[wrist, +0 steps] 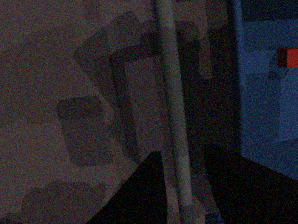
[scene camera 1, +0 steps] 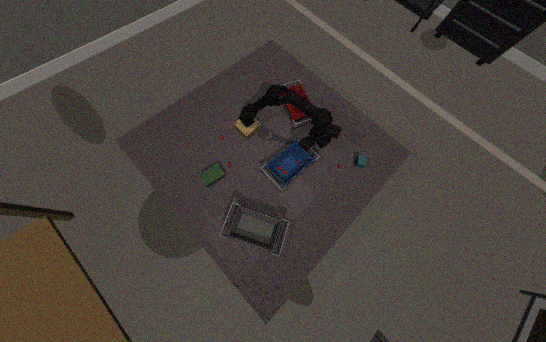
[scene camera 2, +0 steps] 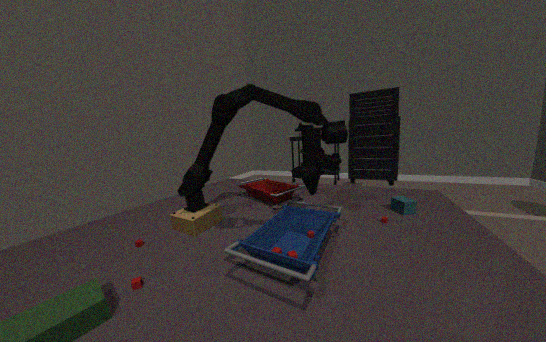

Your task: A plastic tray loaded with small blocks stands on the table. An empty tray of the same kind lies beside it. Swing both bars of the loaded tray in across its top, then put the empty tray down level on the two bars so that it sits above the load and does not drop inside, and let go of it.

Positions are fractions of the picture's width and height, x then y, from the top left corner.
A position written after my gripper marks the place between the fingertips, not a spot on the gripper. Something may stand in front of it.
I see my gripper (scene camera 2: 0.57,0.57).
My gripper shows as well in the wrist view (wrist: 0.62,0.71).
